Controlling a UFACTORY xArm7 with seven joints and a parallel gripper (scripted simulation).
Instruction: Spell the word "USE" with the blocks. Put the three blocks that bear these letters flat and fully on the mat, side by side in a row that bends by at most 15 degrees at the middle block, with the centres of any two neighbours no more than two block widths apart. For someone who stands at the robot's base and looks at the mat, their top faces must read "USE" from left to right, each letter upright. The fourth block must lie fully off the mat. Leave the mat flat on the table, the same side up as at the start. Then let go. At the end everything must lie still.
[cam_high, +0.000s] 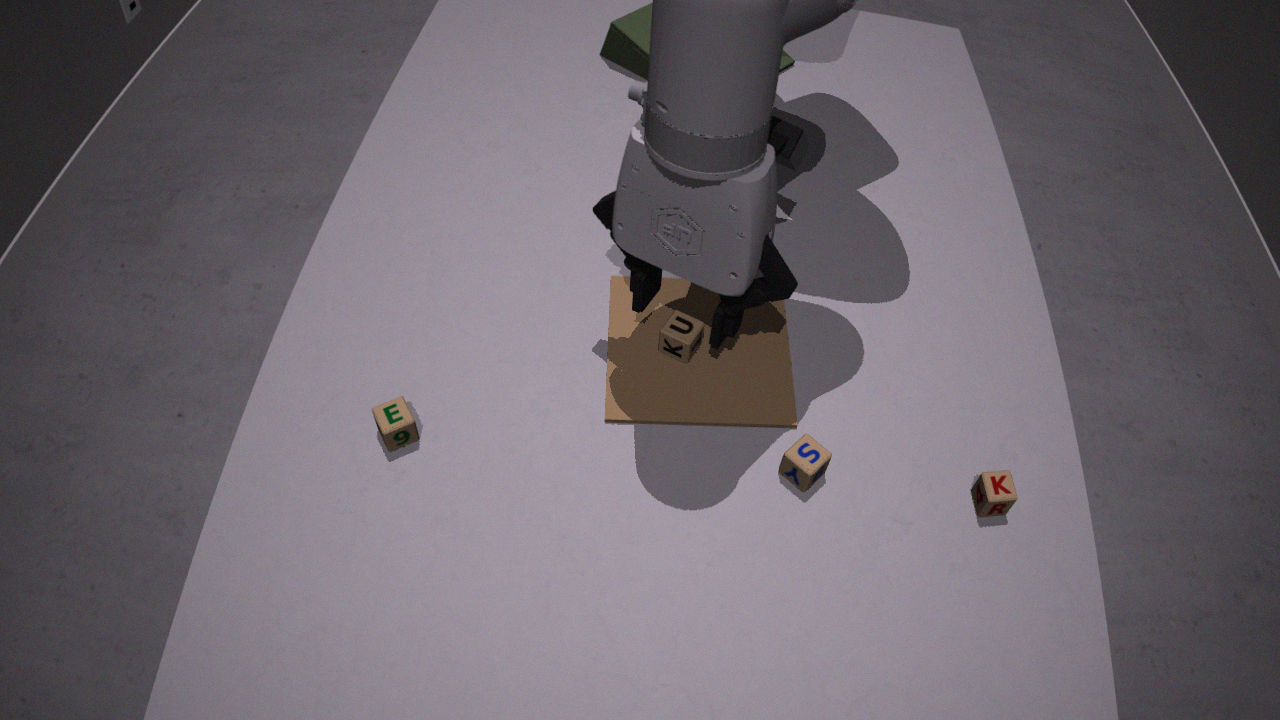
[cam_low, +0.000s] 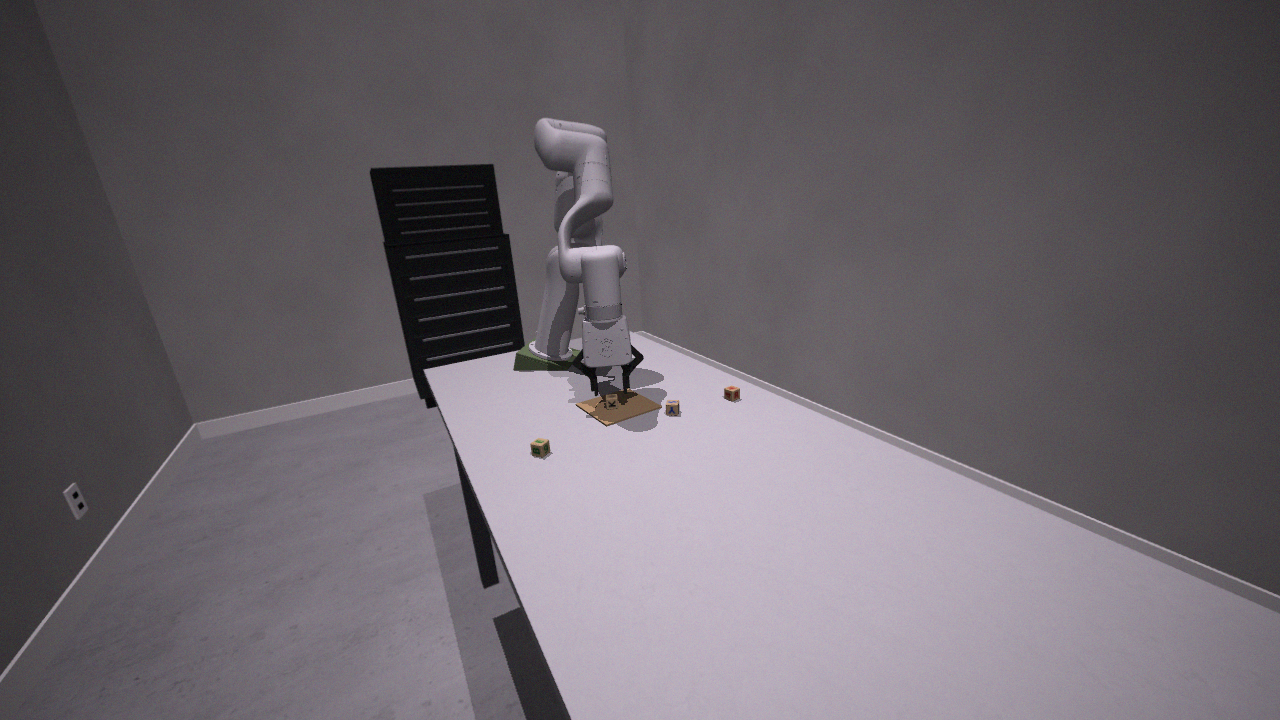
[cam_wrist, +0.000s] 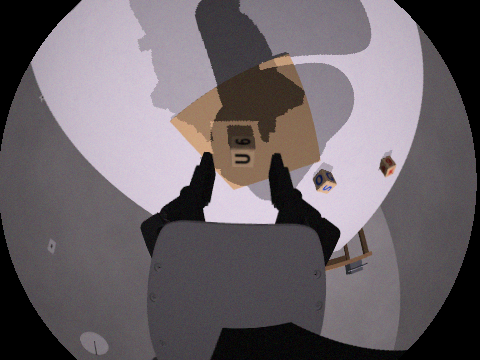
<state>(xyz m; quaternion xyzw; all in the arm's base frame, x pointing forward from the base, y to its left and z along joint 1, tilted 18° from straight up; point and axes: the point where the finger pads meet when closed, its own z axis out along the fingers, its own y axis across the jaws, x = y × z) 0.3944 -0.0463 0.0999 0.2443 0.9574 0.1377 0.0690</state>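
My gripper is now 4 cm above the U block. The rest, counted from my hand: tan mat: 2 cm to the left, 5 cm below; then S block: 10 cm ahead, 9 cm to the left, 4 cm below; then E block: 9 cm ahead, 20 cm to the right, 4 cm below.
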